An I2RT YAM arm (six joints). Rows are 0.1 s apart.
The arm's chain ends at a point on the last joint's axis. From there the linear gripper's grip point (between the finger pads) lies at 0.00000 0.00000 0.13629 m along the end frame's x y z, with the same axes.
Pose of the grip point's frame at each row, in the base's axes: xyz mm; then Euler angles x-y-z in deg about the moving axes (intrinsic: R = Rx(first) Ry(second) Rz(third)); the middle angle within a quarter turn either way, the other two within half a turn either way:
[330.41 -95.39 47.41 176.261 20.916 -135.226]
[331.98 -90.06 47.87 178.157 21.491 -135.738]
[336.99 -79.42 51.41 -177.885 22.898 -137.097]
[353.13 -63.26 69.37 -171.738 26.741 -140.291]
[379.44 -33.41 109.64 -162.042 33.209 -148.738]
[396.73 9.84 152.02 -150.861 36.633 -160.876]
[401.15 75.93 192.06 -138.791 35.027 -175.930]
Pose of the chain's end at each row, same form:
[281.75 -87.09 174.45 176.261 20.916 -135.226]
[282.05 -85.98 174.62 178.157 21.491 -135.738]
[283.96 -84.05 176.87 -177.885 22.898 -137.097]
[291.81 -80.75 189.82 -171.738 26.741 -140.291]
[304.79 -68.57 218.12 -162.042 33.209 -148.738]
[315.41 -43.42 247.55 -150.861 36.633 -160.876]
[322.92 2.40 276.02 -138.791 35.027 -175.930]

